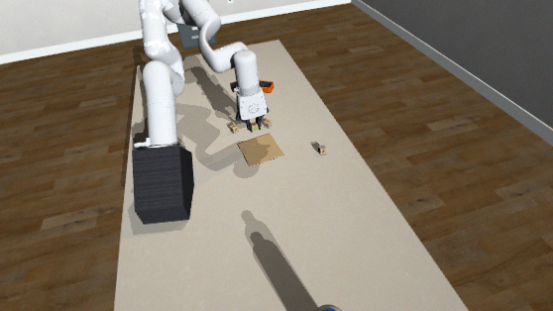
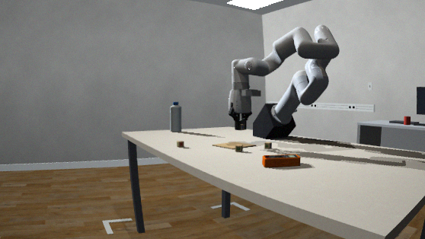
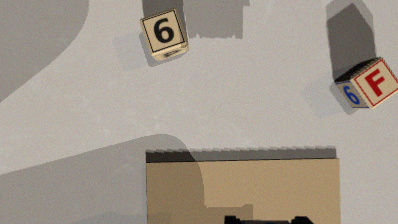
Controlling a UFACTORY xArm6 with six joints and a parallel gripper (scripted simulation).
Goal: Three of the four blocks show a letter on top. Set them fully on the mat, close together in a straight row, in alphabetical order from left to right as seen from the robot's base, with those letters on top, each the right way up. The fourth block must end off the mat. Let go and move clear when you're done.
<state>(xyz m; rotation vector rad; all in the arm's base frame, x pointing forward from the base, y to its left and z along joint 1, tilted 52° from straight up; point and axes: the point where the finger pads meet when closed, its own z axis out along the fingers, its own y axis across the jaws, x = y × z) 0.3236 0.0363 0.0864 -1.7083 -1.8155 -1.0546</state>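
The thin mat is 1 cm ahead of my hand, 4 cm to the right of it and 9 cm below it. Also, from my hand: grey bottle 2 cm ahead, 74 cm to the right.
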